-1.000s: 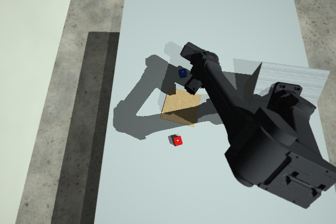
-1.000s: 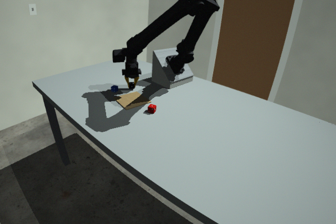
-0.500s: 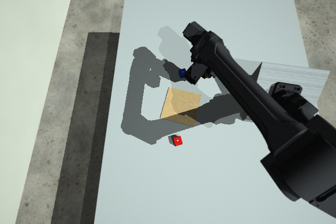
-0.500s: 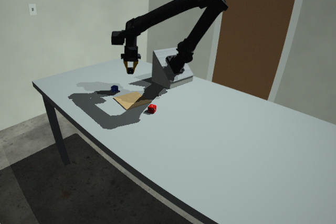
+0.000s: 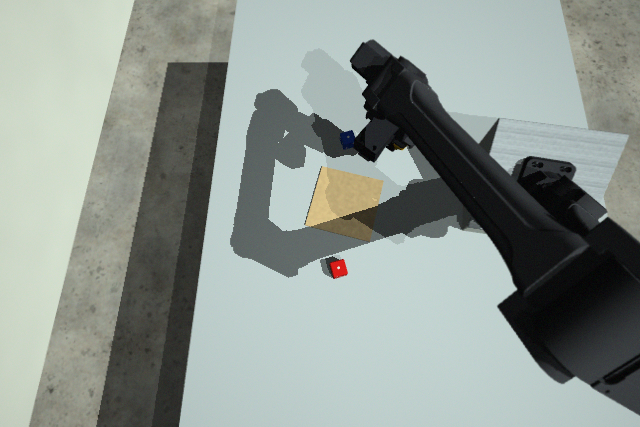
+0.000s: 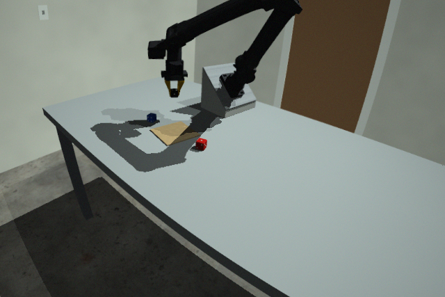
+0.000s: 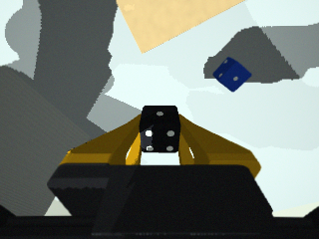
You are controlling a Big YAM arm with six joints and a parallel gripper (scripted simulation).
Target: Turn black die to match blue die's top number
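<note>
My hand is 7 cm short of the tan mat, 11 cm to the right of it and 11 cm above it. From my hand the other things lie so: red die (6 cm ahead, 25 cm to the left, 10 cm below); then blue die (9 cm ahead, 4 cm to the right, 10 cm below); then black die (right at my hand).
</note>
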